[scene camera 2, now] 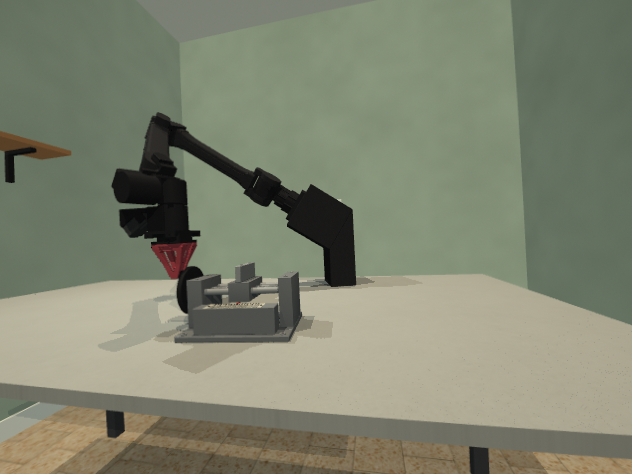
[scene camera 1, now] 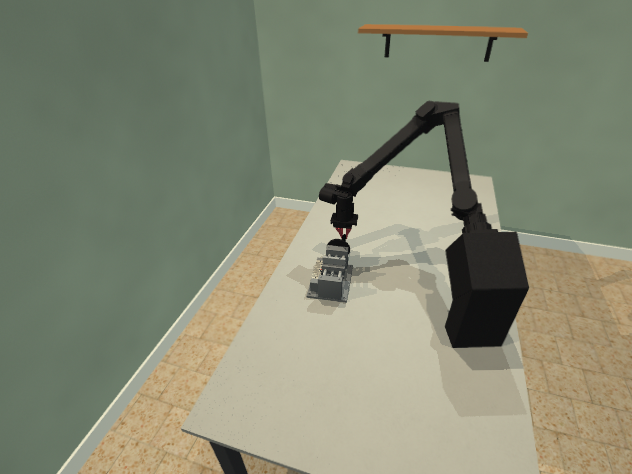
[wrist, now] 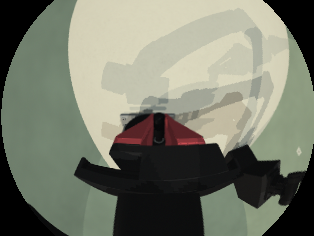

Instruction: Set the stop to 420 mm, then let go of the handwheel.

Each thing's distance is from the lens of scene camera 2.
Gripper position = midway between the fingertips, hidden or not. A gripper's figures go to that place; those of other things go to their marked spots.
my gripper [scene camera 2: 176, 278]: 65 cm
stop block [scene camera 2: 240, 291]: 53 cm
